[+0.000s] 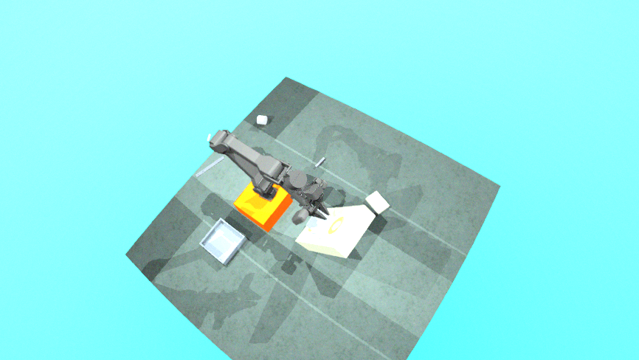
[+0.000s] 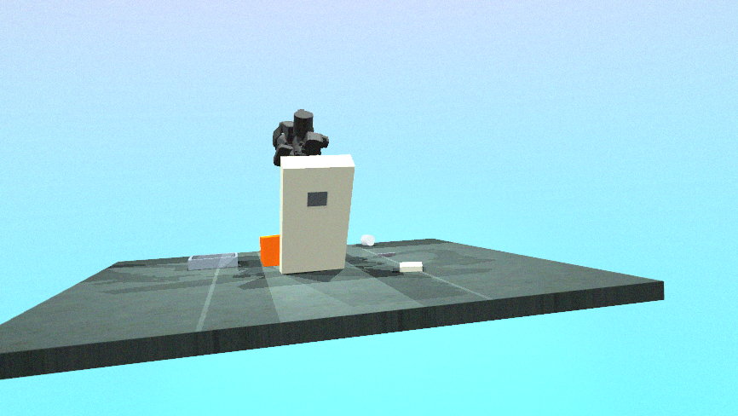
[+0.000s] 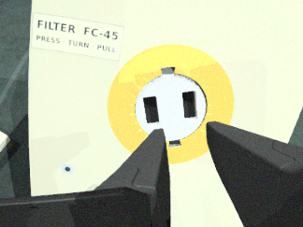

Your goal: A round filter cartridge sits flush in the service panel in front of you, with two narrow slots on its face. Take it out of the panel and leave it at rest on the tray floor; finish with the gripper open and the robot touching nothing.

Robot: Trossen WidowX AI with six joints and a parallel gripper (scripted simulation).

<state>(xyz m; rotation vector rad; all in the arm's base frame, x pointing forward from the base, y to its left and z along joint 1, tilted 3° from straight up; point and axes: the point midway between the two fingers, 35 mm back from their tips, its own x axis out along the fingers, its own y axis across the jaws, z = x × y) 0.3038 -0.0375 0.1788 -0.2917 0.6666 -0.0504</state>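
Now: the filter cartridge 50 mm ahead of my gripper tip, 10 mm to the right of it and 40 mm below it. Round my gripper tip: white block 100 mm ahead, 240 mm to the left, 260 mm below; then tray 430 mm behind, 220 mm to the right, 260 mm below; then service panel 110 mm below.
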